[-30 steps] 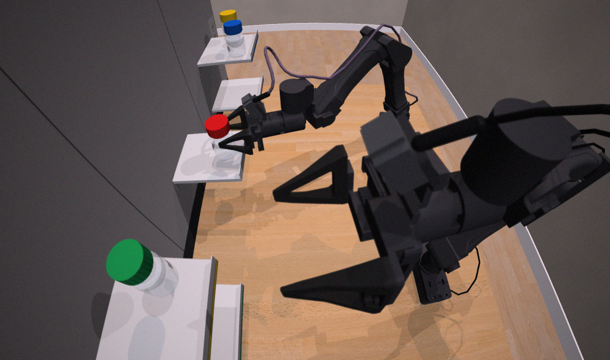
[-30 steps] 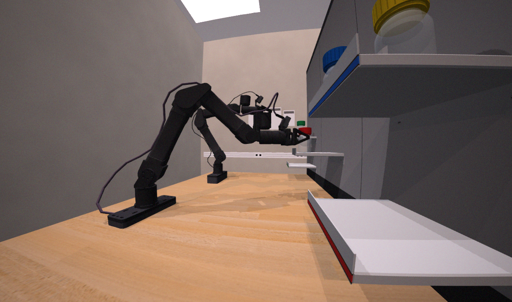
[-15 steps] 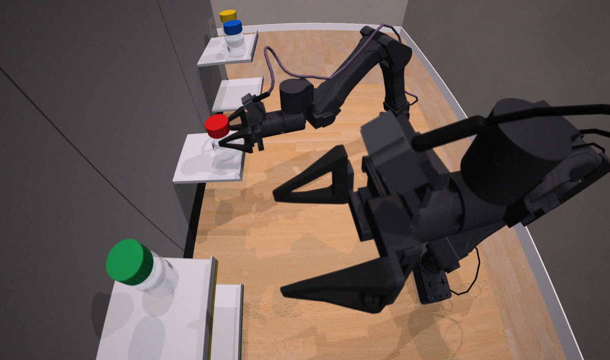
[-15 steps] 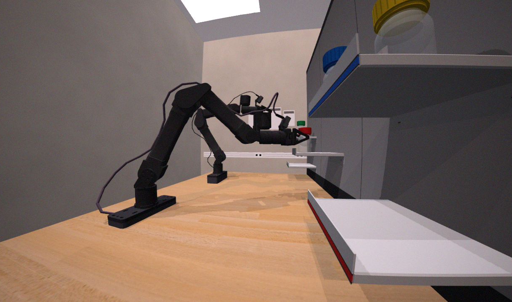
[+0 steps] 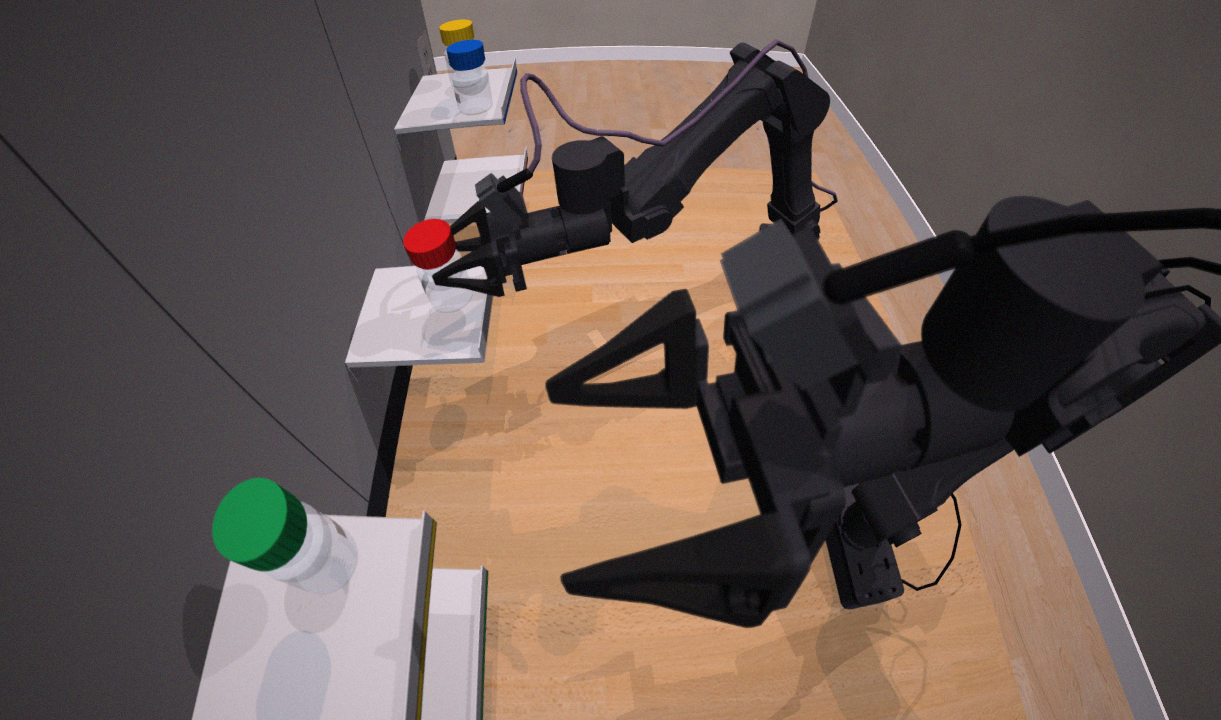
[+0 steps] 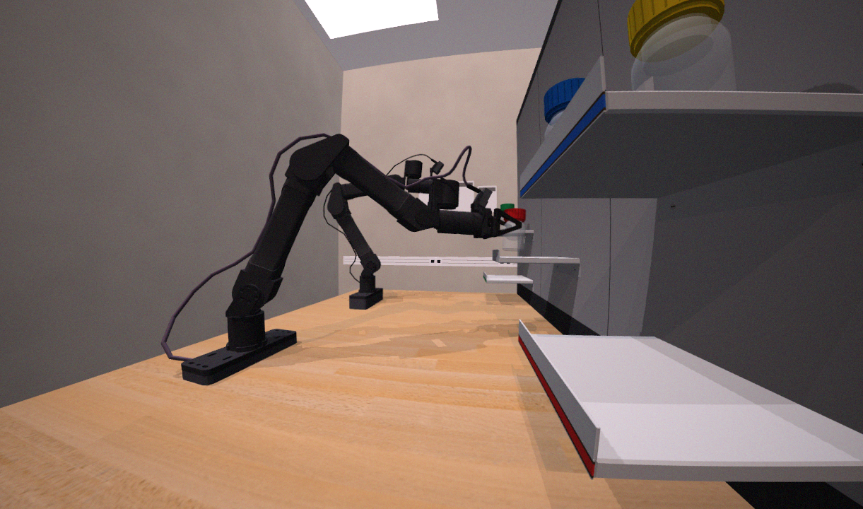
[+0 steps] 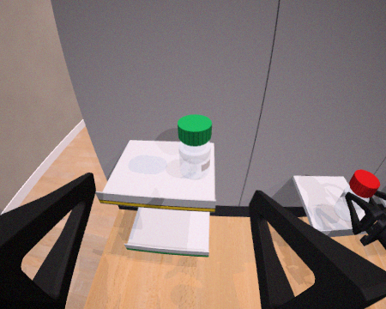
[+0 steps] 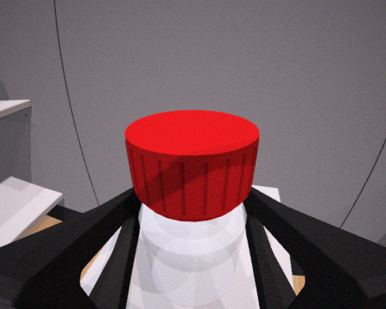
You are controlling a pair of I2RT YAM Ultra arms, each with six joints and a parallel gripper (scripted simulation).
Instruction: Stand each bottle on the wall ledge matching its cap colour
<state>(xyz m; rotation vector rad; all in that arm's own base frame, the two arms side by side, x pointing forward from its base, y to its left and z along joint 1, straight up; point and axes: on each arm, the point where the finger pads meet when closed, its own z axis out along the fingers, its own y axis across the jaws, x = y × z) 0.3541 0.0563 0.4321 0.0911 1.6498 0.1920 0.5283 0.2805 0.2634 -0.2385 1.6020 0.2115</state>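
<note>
Right now my right hand is 44 cm to the left of the yellow-capped bottle, 6 cm below it and 6 cm short of it. From my right hand the other things lie so: grey wall: 17 cm above, 14 cm ahead, 2 cm to the left; then blue-capped bottle: 34 cm to the right, 6 cm above, 2 cm ahead; then red-capped bottle: 2 cm below.
Now: left hand 200 mm short of the green-capped bottle, 130 mm above it and 10 mm to the right of it. Also, from my left hand: grey wall: 330 mm ahead, 310 mm to the right, 20 mm below; then blue-capped bottle: 670 mm to the right, 200 mm ahead, 130 mm below; then red-capped bottle: 330 mm to the right, 210 mm below, 180 mm ahead.
</note>
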